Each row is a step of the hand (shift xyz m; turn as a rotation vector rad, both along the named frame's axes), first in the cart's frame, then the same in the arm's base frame.
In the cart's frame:
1: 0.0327 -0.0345 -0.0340 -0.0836 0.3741 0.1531
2: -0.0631 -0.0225 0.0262 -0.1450 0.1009 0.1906
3: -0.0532 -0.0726 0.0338 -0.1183 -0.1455 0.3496
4: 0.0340 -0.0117 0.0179 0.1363 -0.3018 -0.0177
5: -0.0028 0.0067 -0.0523 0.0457 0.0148 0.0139
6: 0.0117 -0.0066 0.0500 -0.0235 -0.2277 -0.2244
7: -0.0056 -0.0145 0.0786 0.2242 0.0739 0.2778
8: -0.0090 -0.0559 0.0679 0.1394 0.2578 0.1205
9: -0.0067 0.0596 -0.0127 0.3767 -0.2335 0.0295
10: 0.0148 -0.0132 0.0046 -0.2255 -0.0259 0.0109
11: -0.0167 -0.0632 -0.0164 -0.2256 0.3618 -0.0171
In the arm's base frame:
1: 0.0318 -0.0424 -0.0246 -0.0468 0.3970 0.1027
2: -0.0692 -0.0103 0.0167 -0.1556 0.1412 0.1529
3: -0.0686 -0.0601 0.0303 -0.1936 -0.0869 0.3352
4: 0.0285 -0.0143 0.0245 0.0881 -0.3180 0.0329
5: 0.0066 0.0011 -0.0524 0.0447 0.0097 0.0203
6: 0.0025 -0.0025 0.0517 -0.0232 -0.2461 -0.2041
7: -0.0202 -0.0046 0.0774 0.1862 0.0726 0.3049
8: -0.0283 -0.0460 0.0700 0.1574 0.2476 0.1197
9: 0.0049 0.0581 -0.0189 0.3258 -0.2793 0.1149
10: 0.0116 -0.0145 0.0082 -0.2256 0.0074 -0.0262
11: -0.0236 -0.0617 -0.0134 -0.1602 0.3856 -0.0878

